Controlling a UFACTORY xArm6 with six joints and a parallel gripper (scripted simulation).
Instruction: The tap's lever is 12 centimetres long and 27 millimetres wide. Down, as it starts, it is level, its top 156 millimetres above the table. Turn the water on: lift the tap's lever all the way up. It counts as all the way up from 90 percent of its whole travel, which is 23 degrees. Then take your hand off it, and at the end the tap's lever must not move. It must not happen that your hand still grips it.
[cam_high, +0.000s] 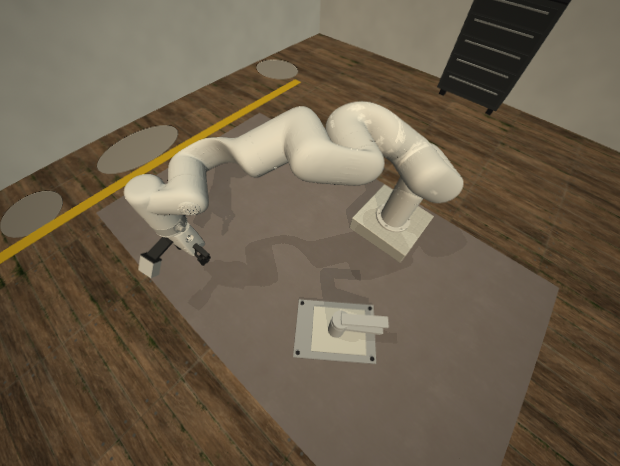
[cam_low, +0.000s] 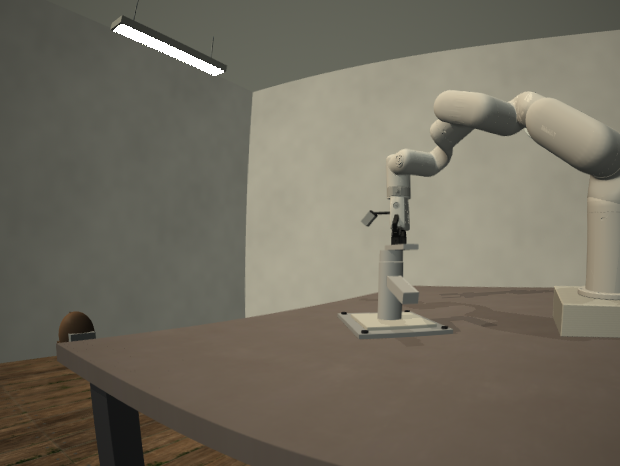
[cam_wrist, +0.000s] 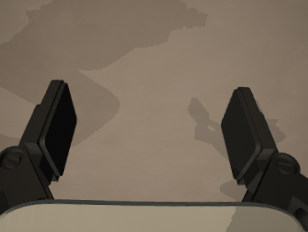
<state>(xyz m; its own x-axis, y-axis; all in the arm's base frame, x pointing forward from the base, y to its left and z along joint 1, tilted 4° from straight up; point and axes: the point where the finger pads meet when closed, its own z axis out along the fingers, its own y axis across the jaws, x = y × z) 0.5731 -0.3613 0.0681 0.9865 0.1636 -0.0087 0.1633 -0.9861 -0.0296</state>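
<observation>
The tap lever lies 15 cm behind my hand, 46 cm to the left of it and 2 cm below it. Round my hand: base plate: 13 cm behind, 43 cm to the left, 15 cm below.
</observation>
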